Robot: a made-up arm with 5 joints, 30 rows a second.
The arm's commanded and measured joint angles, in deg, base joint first. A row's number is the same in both.
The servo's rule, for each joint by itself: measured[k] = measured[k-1] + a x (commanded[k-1-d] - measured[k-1]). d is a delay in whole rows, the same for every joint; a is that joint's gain. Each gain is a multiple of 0.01, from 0.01 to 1. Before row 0 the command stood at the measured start. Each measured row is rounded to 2 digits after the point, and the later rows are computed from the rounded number. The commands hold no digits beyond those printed.
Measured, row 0: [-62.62 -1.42 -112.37 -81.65 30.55]
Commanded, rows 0 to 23: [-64.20 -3.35 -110.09 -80.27 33.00]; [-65.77 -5.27 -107.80 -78.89 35.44]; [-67.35 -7.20 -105.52 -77.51 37.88]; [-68.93 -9.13 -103.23 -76.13 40.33]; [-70.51 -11.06 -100.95 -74.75 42.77]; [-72.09 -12.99 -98.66 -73.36 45.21]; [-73.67 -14.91 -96.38 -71.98 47.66]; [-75.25 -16.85 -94.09 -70.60 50.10]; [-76.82 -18.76 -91.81 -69.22 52.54]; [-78.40 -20.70 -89.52 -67.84 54.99]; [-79.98 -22.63 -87.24 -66.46 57.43]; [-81.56 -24.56 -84.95 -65.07 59.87]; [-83.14 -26.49 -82.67 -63.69 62.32]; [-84.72 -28.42 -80.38 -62.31 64.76]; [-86.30 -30.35 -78.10 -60.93 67.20]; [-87.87 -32.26 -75.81 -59.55 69.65]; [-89.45 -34.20 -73.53 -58.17 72.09]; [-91.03 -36.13 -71.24 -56.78 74.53]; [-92.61 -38.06 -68.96 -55.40 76.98]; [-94.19 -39.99 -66.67 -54.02 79.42]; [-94.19 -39.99 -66.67 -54.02 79.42]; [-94.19 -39.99 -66.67 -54.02 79.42]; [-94.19 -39.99 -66.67 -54.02 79.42]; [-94.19 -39.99 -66.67 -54.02 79.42]
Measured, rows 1 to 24: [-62.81 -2.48 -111.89 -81.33 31.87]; [-63.17 -4.01 -111.03 -80.77 33.80]; [-63.67 -5.76 -109.87 -80.02 36.00]; [-64.30 -7.61 -108.48 -79.13 38.34]; [-65.05 -9.51 -106.90 -78.12 40.73]; [-65.89 -11.42 -105.17 -77.03 43.15]; [-66.82 -13.34 -103.32 -75.87 45.59]; [-67.83 -15.27 -101.38 -74.66 48.03]; [-68.91 -17.19 -99.37 -73.41 50.47]; [-70.05 -19.12 -97.30 -72.13 52.91]; [-71.24 -21.05 -95.19 -70.83 55.35]; [-72.48 -22.98 -93.04 -69.51 57.79]; [-73.76 -24.91 -90.86 -68.17 60.24]; [-75.08 -26.84 -88.66 -66.82 62.68]; [-76.43 -28.77 -86.44 -65.47 65.12]; [-77.80 -30.69 -84.21 -64.11 67.57]; [-79.20 -32.62 -81.97 -62.74 70.01]; [-80.62 -34.55 -79.72 -61.37 72.45]; [-82.06 -36.48 -77.46 -60.00 74.90]; [-83.52 -38.41 -75.19 -58.62 77.34]; [-84.80 -39.28 -73.40 -57.56 78.46]; [-85.93 -39.67 -71.99 -56.75 78.98]; [-86.92 -39.85 -70.87 -56.12 79.22]; [-87.79 -39.93 -69.99 -55.64 79.33]
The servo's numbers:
d 0
a 0.12 0.55 0.21 0.23 0.54

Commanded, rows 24 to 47: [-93.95 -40.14 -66.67 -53.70 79.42]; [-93.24 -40.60 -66.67 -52.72 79.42]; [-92.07 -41.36 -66.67 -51.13 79.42]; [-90.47 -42.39 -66.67 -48.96 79.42]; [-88.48 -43.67 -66.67 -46.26 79.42]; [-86.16 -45.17 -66.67 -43.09 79.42]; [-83.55 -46.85 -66.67 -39.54 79.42]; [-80.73 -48.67 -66.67 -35.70 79.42]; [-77.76 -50.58 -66.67 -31.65 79.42]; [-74.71 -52.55 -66.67 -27.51 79.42]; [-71.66 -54.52 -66.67 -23.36 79.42]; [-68.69 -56.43 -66.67 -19.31 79.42]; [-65.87 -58.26 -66.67 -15.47 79.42]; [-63.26 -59.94 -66.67 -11.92 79.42]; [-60.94 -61.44 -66.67 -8.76 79.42]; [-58.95 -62.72 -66.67 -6.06 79.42]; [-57.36 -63.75 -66.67 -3.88 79.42]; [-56.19 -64.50 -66.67 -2.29 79.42]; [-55.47 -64.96 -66.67 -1.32 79.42]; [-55.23 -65.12 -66.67 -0.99 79.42]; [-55.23 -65.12 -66.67 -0.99 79.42]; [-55.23 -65.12 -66.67 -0.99 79.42]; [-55.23 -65.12 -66.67 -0.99 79.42]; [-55.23 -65.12 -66.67 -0.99 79.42]
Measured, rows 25 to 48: [-88.53 -40.05 -69.29 -55.19 79.38]; [-89.10 -40.35 -68.74 -54.62 79.40]; [-89.46 -40.91 -68.31 -53.82 79.41]; [-89.58 -41.72 -67.97 -52.70 79.42]; [-89.45 -42.79 -67.70 -51.22 79.42]; [-89.06 -44.10 -67.48 -49.35 79.42]; [-88.40 -45.61 -67.31 -47.09 79.42]; [-87.48 -47.29 -67.18 -44.47 79.42]; [-86.31 -49.10 -67.07 -41.52 79.42]; [-84.92 -51.00 -66.99 -38.30 79.42]; [-83.33 -52.94 -66.92 -34.86 79.42]; [-81.57 -54.86 -66.87 -31.28 79.42]; [-79.69 -56.73 -66.83 -27.64 79.42]; [-77.72 -58.50 -66.80 -24.02 79.42]; [-75.71 -60.12 -66.77 -20.51 79.42]; [-73.70 -61.55 -66.75 -17.19 79.42]; [-71.74 -62.76 -66.73 -14.13 79.42]; [-69.87 -63.72 -66.72 -11.41 79.42]; [-68.14 -64.40 -66.71 -9.09 79.42]; [-66.59 -64.80 -66.70 -7.23 79.42]; [-65.23 -64.98 -66.69 -5.79 79.42]; [-64.03 -65.06 -66.69 -4.69 79.42]; [-62.97 -65.09 -66.69 -3.84 79.42]; [-62.04 -65.11 -66.69 -3.18 79.42]
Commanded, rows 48 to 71: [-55.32 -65.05 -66.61 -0.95 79.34]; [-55.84 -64.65 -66.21 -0.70 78.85]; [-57.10 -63.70 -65.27 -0.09 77.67]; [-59.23 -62.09 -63.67 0.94 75.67]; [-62.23 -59.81 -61.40 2.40 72.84]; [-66.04 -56.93 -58.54 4.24 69.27]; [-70.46 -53.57 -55.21 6.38 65.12]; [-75.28 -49.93 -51.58 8.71 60.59]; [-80.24 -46.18 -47.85 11.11 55.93]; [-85.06 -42.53 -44.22 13.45 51.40]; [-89.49 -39.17 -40.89 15.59 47.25]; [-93.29 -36.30 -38.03 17.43 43.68]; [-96.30 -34.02 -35.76 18.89 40.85]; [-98.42 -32.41 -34.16 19.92 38.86]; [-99.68 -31.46 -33.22 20.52 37.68]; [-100.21 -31.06 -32.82 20.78 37.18]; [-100.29 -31.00 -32.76 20.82 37.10]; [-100.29 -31.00 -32.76 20.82 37.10]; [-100.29 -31.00 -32.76 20.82 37.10]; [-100.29 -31.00 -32.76 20.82 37.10]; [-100.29 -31.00 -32.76 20.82 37.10]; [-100.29 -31.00 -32.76 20.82 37.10]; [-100.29 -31.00 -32.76 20.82 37.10]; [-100.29 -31.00 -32.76 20.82 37.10]
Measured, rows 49 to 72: [-61.23 -65.08 -66.67 -2.67 79.38]; [-60.58 -64.84 -66.57 -2.22 79.09]; [-60.16 -64.21 -66.30 -1.73 78.32]; [-60.05 -63.04 -65.75 -1.12 76.89]; [-60.31 -61.26 -64.84 -0.31 74.70]; [-61.00 -58.88 -63.52 0.74 71.77]; [-62.14 -55.96 -61.77 2.04 68.18]; [-63.72 -52.64 -59.63 3.57 64.08]; [-65.70 -49.09 -57.16 5.30 59.68]; [-68.02 -45.48 -54.44 7.17 55.21]; [-70.60 -42.01 -51.59 9.11 50.91]; [-73.32 -38.87 -48.74 11.02 47.01]; [-76.08 -36.20 -46.01 12.83 43.68]; [-78.76 -34.12 -43.52 14.46 41.08]; [-81.27 -32.66 -41.36 15.85 39.24]; [-83.54 -31.78 -39.57 16.98 38.13]; [-85.55 -31.35 -38.14 17.86 37.57]; [-87.32 -31.16 -37.01 18.54 37.32]; [-88.88 -31.07 -36.12 19.06 37.20]; [-90.25 -31.03 -35.41 19.46 37.15]; [-91.45 -31.01 -34.85 19.77 37.12]; [-92.51 -31.00 -34.41 20.01 37.11]; [-93.44 -31.00 -34.06 20.20 37.10]; [-94.26 -31.00 -33.79 20.34 37.10]
